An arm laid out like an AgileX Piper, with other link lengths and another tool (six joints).
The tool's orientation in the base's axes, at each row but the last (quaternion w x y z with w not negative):
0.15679 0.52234 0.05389 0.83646
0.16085 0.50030 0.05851 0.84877
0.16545 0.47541 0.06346 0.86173
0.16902 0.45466 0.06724 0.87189
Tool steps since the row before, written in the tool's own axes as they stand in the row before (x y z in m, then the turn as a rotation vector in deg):
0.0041 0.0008 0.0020 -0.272 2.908 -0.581
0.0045 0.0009 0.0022 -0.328 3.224 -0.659
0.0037 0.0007 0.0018 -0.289 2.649 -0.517
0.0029 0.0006 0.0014 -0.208 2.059 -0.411
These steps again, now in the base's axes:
0.0000 0.0004 0.0046 -1.006 -2.792 0.245
-0.0003 0.0005 0.0051 -1.117 -3.103 0.242
-0.0005 0.0005 0.0041 -0.887 -2.558 0.197
-0.0005 0.0004 0.0032 -0.706 -1.982 0.160

